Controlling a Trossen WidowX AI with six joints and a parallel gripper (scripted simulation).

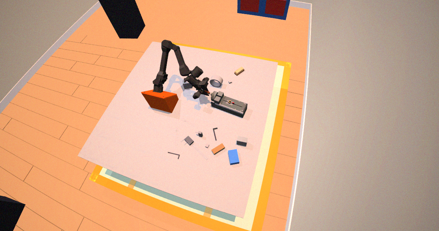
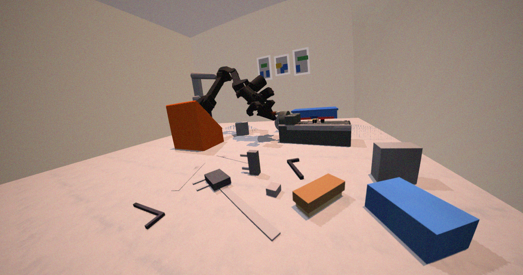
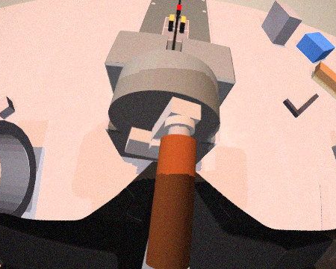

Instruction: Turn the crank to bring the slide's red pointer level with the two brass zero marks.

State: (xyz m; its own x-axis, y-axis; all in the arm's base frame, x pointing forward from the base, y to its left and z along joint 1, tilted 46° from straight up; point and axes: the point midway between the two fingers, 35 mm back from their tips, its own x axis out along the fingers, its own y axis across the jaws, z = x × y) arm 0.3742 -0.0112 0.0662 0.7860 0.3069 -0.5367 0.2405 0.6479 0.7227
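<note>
Now: the red pointer 19 cm ahead of my gripper tip, 5 cm to the right of it and 1 cm below it. From my gripper tip the other things lie so: crank handle 2 cm behind, 3 cm above; then blue block 24 cm ahead, 43 cm to the right, 7 cm below.
</note>
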